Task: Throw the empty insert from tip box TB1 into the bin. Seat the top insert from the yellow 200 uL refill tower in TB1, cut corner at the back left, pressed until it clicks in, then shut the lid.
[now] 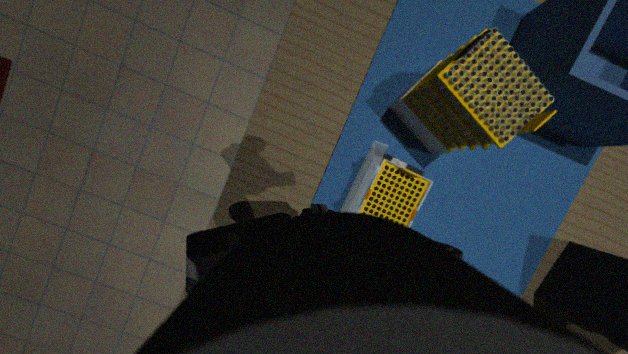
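Tip box TB1 stands on the blue mat, just beyond my gripper's black body. A yellow insert with dark, empty holes sits in it. Its pale lid stands open along the box's left side. The yellow refill tower rises farther back on the mat. Its top insert is full of tips. My gripper is high above the table edge, to the left of TB1. It is shut and holds nothing. Its fingers show only as a dark stub.
The mat lies on a wooden table. Tiled floor fills the left. A dark blue block stands behind the tower. A black box sits at the lower right, off the mat's corner.
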